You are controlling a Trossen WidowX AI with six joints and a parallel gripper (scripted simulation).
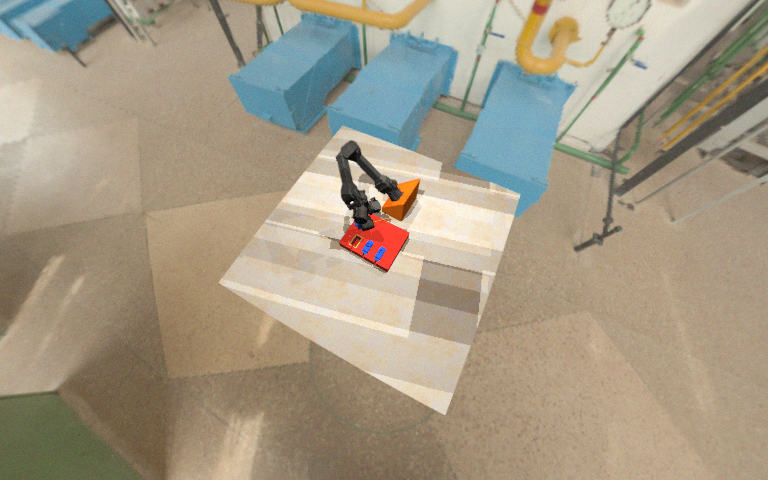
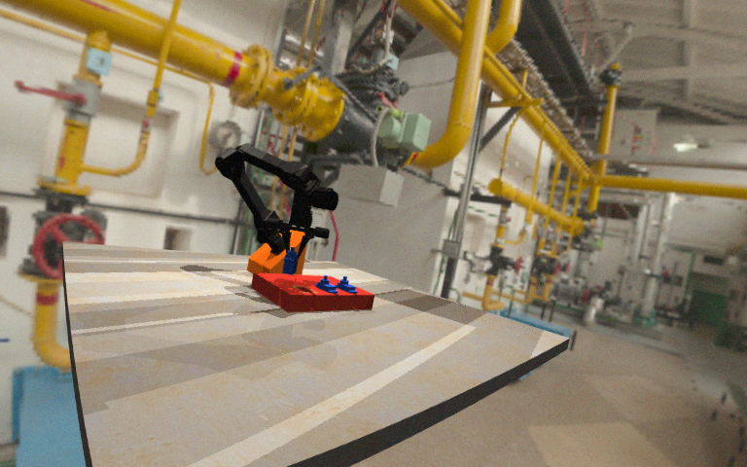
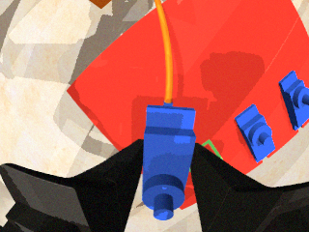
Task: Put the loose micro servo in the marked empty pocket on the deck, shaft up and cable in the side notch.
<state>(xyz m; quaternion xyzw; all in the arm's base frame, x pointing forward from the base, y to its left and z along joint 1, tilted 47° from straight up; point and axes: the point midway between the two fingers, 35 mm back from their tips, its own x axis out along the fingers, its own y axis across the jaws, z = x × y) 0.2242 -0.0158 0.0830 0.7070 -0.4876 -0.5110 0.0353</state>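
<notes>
Now: the red deck 10 cm below my gripper tip, 7 cm to the left of it and 1 cm behind it.
</notes>
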